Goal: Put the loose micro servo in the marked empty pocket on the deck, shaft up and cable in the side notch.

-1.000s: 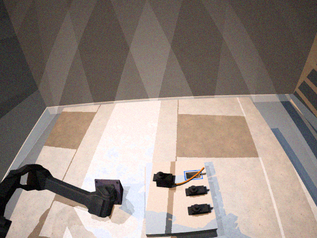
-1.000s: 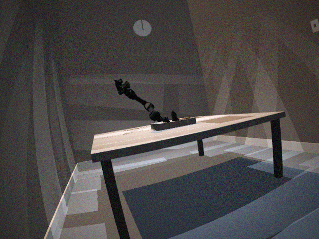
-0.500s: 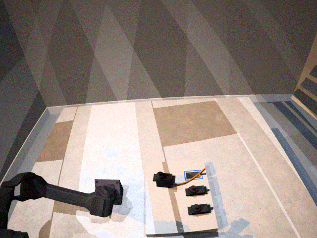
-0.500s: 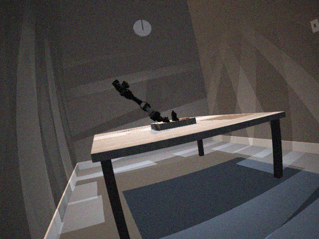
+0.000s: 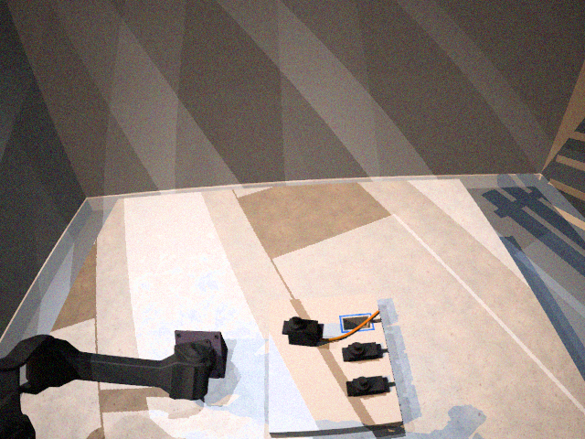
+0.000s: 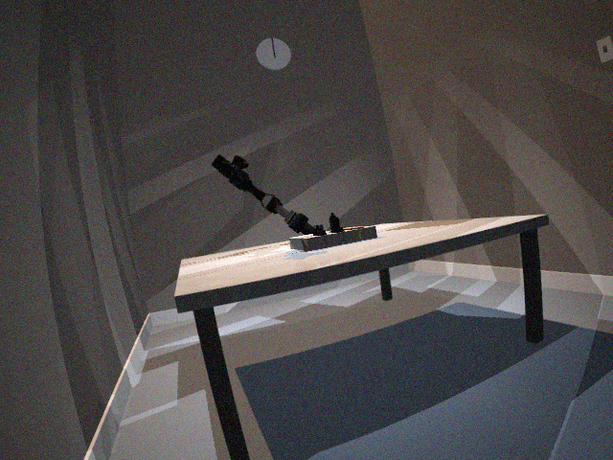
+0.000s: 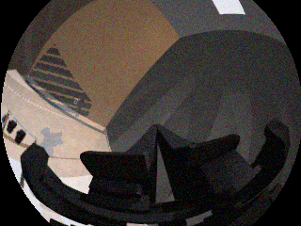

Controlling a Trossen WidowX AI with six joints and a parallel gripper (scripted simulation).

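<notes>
Now: gripper tip 39 cm above the robot deck, 37 cm to the right of it and 14 cm short of it.
</notes>
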